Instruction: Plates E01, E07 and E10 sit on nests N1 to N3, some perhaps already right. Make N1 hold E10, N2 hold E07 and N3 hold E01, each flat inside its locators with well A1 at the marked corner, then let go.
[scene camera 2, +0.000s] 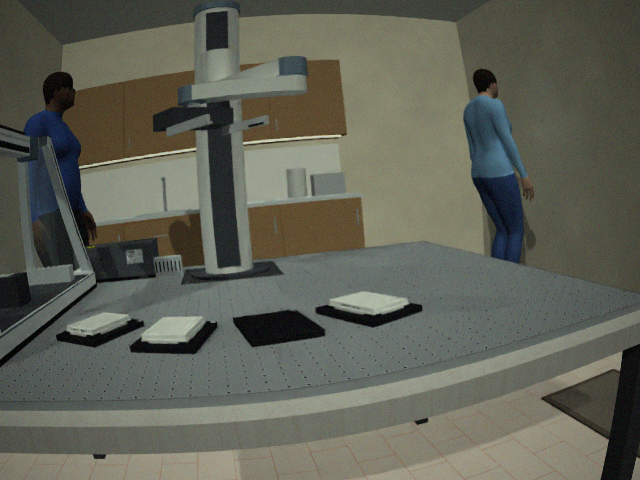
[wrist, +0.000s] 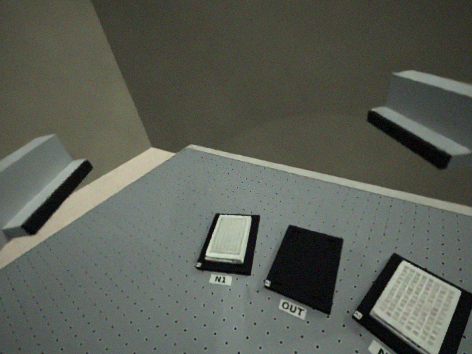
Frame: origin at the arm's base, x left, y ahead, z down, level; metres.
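Seen in the pictures: gripper, between the fingertips: (scene camera 2: 239, 118) (wrist: 222, 124); arm's base, origin of its link: (scene camera 2: 230, 276).
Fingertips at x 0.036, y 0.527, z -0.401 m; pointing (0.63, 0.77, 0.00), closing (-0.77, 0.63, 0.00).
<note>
Offsets run from my fingertips to a thing's top centre. "*": to the spot under its first point.
My gripper (scene camera 2: 219, 125) (wrist: 222, 124) is open and empty, high above the table beside the column. A white plate {dz +0.362, dx +0.193, dy +0.155 m} (scene camera 2: 368, 302) (wrist: 230, 239) lies on black nest N1 {dz +0.372, dx +0.193, dy +0.155 m} (scene camera 2: 373, 320) (wrist: 252, 250), at the right in the scene view. A plate {dz +0.362, dx -0.159, dy +0.193 m} (wrist: 417, 306) with visible wells lies on a nest {* dz +0.377, dx -0.091, dy +0.153 m} (wrist: 362, 304) at the right of the wrist view; its label is cut off. In the scene view, two further plates {* dz +0.363, dx -0.155, dy +0.220 m} (scene camera 2: 174, 329) {dz +0.362, dx -0.328, dy +0.117 m} (scene camera 2: 99, 323) lie on black nests {* dz +0.379, dx -0.175, dy +0.274 m} (scene camera 2: 162, 348) {* dz +0.376, dx -0.319, dy +0.208 m} (scene camera 2: 93, 339) at the left. Plate names and A1 wells are unreadable.
The black OUT nest {dz +0.372, dx +0.020, dy +0.187 m} (scene camera 2: 279, 328) (wrist: 306, 267) holds no plate and stands beside N1. A framed enclosure (scene camera 2: 64, 206) stands at the table's left. A dark box {* dz +0.318, dx -0.382, dy -0.562 m} (scene camera 2: 126, 258) and a small white slotted block {* dz +0.352, dx -0.236, dy -0.571 m} (scene camera 2: 168, 264) stand near the column (scene camera 2: 204, 206). Two people stand behind the table.
</note>
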